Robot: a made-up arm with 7 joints.
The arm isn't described. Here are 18 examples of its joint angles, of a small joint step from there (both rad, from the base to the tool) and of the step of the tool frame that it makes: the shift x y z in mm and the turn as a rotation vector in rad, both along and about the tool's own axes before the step.
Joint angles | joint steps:
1: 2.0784 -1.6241 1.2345 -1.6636 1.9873 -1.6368 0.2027 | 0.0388 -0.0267 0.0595 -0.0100 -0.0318 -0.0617 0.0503
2: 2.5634 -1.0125 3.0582 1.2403 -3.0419 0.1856 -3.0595 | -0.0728 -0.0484 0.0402 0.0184 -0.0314 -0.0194 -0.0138
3: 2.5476 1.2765 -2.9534 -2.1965 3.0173 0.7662 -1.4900 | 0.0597 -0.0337 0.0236 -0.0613 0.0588 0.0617 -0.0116
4: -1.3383 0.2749 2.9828 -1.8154 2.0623 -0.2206 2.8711 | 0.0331 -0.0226 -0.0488 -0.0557 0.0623 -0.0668 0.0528
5: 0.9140 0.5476 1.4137 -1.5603 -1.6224 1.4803 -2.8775 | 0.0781 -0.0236 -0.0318 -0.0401 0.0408 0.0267 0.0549
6: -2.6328 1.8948 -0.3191 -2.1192 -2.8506 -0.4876 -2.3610 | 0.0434 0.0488 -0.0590 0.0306 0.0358 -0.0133 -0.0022
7: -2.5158 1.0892 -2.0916 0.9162 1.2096 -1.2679 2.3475 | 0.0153 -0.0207 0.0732 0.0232 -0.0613 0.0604 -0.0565
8: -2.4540 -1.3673 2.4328 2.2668 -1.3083 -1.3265 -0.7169 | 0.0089 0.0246 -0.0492 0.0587 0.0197 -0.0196 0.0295
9: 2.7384 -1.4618 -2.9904 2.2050 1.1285 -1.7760 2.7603 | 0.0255 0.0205 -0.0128 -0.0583 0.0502 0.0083 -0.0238
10: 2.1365 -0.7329 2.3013 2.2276 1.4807 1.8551 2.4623 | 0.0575 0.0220 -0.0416 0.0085 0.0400 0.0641 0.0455
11: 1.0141 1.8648 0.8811 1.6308 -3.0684 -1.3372 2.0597 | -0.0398 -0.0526 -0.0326 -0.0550 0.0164 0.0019 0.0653
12: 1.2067 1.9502 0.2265 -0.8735 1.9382 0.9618 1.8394 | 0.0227 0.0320 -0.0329 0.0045 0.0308 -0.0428 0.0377
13: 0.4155 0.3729 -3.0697 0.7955 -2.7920 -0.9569 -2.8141 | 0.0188 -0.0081 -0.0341 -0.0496 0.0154 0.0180 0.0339
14: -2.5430 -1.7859 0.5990 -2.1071 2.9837 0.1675 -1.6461 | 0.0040 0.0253 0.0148 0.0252 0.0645 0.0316 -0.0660
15: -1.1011 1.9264 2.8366 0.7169 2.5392 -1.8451 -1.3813 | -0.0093 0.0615 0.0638 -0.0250 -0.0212 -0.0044 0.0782
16: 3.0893 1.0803 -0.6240 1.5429 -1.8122 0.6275 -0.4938 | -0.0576 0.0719 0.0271 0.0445 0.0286 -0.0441 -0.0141
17: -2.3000 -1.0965 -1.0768 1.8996 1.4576 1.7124 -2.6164 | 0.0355 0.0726 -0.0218 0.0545 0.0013 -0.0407 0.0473
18: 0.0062 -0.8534 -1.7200 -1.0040 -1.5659 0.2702 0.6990 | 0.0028 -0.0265 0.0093 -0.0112 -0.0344 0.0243 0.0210
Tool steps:
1: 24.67 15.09 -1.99 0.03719 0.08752 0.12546
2: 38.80 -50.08 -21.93 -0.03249 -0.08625 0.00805
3: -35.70 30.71 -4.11 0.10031 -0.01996 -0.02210
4: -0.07 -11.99 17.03 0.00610 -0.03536 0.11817
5: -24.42 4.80 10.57 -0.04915 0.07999 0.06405
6: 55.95 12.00 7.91 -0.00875 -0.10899 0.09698
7: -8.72 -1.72 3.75 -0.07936 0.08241 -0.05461
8: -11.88 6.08 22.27 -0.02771 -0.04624 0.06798
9: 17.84 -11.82 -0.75 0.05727 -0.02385 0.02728
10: -19.89 -12.32 -10.41 -0.05150 0.03346 0.00271
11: 6.14 22.91 44.57 -0.10605 0.05972 0.07818
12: -38.70 -9.96 2.55 0.02461 0.01273 0.08867
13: -15.85 -0.43 8.68 0.02728 0.05724 0.03969
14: -10.30 -10.30 11.82 -0.01275 0.00417 -0.02409
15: -31.55 -28.44 41.16 0.07663 -0.05828 0.08704
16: -65.80 26.52 -35.09 0.07175 0.12562 -0.06316
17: 49.21 2.81 -20.48 -0.00050 -0.05726 0.16908
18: 20.01 -18.50 -3.30 -0.04527 -0.02381 -0.02605
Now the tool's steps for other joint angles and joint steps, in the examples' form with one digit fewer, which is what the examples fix.
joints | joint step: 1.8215 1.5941 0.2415 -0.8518 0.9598 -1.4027 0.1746 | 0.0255 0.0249 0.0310 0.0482 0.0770 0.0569 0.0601
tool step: -10.1 -33.4 31.7 -0.1387 -0.0644 0.0115
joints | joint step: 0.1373 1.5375 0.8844 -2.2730 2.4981 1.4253 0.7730 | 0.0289 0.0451 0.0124 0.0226 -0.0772 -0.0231 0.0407
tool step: 11.2 -12.8 12.5 -0.0166 0.1302 0.0718
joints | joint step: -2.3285 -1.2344 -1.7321 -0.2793 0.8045 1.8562 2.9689 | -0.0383 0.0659 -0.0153 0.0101 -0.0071 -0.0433 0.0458
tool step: 20.7 -63.8 -13.2 0.0399 -0.0163 -0.0177
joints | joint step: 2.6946 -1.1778 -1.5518 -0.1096 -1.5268 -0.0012 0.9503 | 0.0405 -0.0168 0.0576 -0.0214 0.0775 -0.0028 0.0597
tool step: 35.8 -2.5 2.2 -0.0142 -0.0248 0.2073
